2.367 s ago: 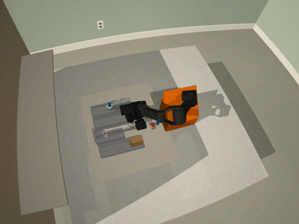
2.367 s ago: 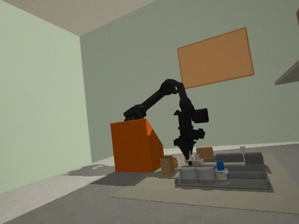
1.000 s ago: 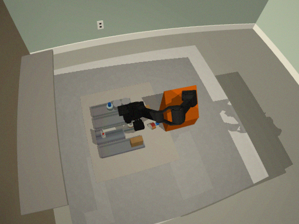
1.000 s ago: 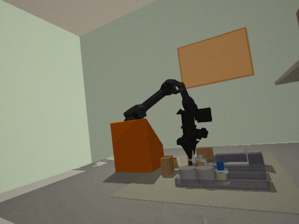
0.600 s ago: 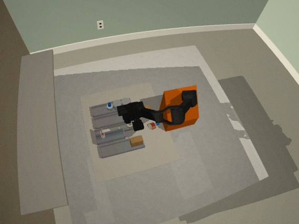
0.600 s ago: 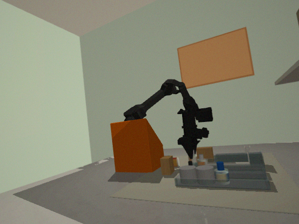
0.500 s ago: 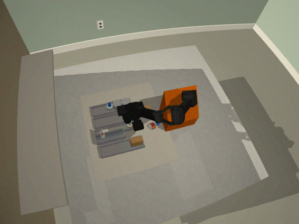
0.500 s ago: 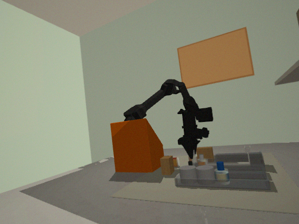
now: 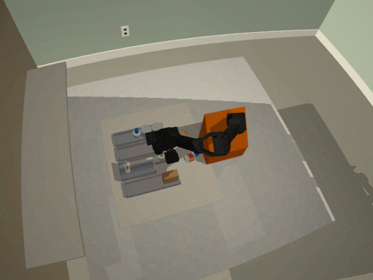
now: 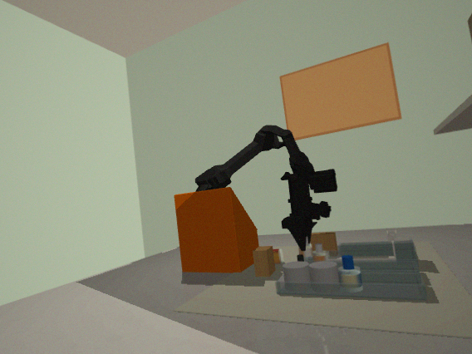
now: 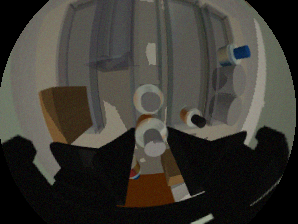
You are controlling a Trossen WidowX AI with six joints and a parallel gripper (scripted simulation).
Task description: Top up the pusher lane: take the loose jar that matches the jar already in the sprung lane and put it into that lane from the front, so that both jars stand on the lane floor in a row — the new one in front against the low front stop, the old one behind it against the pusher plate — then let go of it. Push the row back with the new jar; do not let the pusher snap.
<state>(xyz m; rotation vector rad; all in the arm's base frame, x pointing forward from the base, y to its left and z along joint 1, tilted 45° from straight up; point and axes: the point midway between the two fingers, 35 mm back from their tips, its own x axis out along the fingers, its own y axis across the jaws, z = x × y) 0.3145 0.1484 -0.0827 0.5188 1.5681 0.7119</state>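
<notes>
Now: gripper tip 13 cm past the jar, 3 cm to the right of it and 3 cm above it. Also, from my gripper tip: grey lane rack: 15 cm ahead, 4 cm to the left, 3 cm below; white pusher rod: 14 cm ahead, 4 cm to the left; cardboard box: 1 cm ahead, 13 cm to the left, 1 cm below.
</notes>
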